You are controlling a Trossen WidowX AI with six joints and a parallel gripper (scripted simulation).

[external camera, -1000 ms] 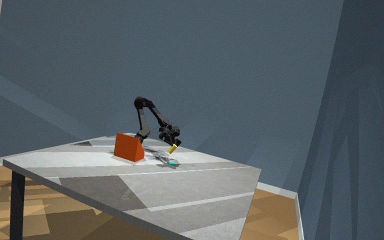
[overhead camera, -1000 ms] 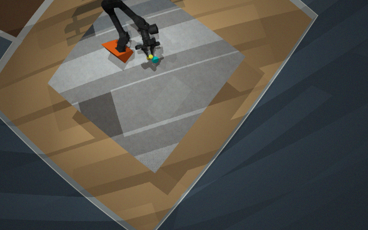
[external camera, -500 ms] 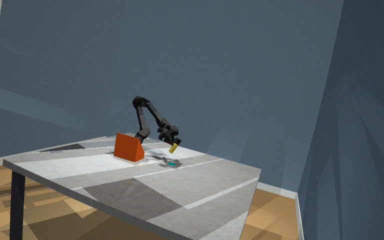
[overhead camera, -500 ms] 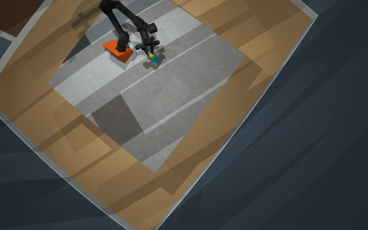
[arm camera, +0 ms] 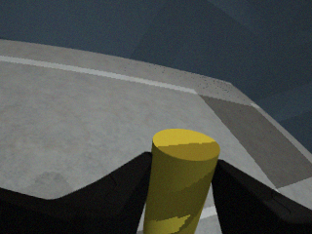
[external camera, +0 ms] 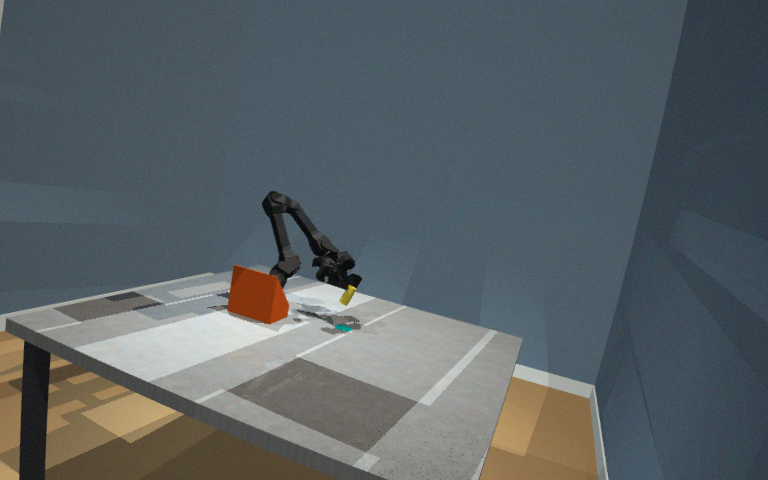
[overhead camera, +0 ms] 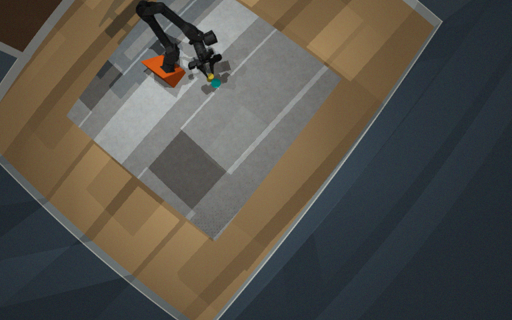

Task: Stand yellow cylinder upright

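The cyan circle is 150 mm below my gripper tip, 20 mm to the left of it and 10 mm behind it. From my gripper tip the other things lie so: yellow tall cylinder 20 mm below, 10 mm behind.
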